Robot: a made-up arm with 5 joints.
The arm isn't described. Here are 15 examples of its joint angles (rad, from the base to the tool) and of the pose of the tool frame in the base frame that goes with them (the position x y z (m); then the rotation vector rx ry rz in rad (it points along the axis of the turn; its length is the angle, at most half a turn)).
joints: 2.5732 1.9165 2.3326 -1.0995 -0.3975
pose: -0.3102 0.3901 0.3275 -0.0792 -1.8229 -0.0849
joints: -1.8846 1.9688 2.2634 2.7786 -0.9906
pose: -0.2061 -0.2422 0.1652 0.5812 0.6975 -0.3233
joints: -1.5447 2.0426 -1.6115 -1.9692 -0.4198
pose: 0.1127 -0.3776 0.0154 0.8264 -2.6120 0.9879
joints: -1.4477 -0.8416 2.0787 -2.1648 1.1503
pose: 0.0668 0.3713 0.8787 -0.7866 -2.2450 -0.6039
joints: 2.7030 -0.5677 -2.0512 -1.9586 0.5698
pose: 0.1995 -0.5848 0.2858 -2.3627 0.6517 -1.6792
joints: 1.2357 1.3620 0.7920 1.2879 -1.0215
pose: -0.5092 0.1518 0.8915 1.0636 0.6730 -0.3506
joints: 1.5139 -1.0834 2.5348 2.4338 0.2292
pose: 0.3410 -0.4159 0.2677 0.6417 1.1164 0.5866
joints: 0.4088 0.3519 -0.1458 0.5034 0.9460
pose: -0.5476 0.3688 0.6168 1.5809 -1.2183 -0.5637
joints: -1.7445 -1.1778 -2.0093 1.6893 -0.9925
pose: 0.3160 0.2304 1.0224 -0.2529 2.4463 -1.8438
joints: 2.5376 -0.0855 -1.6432 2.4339 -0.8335
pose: 0.0450 -0.3822 0.0785 0.0933 -2.2436 -1.1311
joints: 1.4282 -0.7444 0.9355 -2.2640 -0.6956
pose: 0.0728 -0.3074 0.0558 1.4563 1.2943 0.0298
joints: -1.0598 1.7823 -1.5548 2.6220 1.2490
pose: 0.0368 -0.6663 0.4810 0.6954 1.1998 -2.0982
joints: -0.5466 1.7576 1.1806 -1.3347 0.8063
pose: -0.3208 -0.5064 0.6124 2.5809 -1.2425 -0.9784
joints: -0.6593 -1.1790 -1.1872 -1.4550 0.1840
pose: 0.0758 0.6267 0.6657 -0.7345 0.3337 -0.1649
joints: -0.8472 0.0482 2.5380 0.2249 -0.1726
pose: -0.3028 0.3067 0.9856 -1.6084 1.4721 0.5243
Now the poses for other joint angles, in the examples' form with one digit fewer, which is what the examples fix.
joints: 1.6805 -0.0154 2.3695 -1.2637 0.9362
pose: 0.002 -0.137 -0.014 -0.693 1.474 -2.248
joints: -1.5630 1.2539 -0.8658 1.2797 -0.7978
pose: -0.182 -0.658 0.388 1.577 1.766 0.888
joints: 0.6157 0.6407 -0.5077 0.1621 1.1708
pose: -0.575 0.293 0.701 1.244 -0.932 -0.254
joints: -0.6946 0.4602 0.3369 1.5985 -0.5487
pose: -0.500 -0.153 0.937 2.623 1.042 -0.677
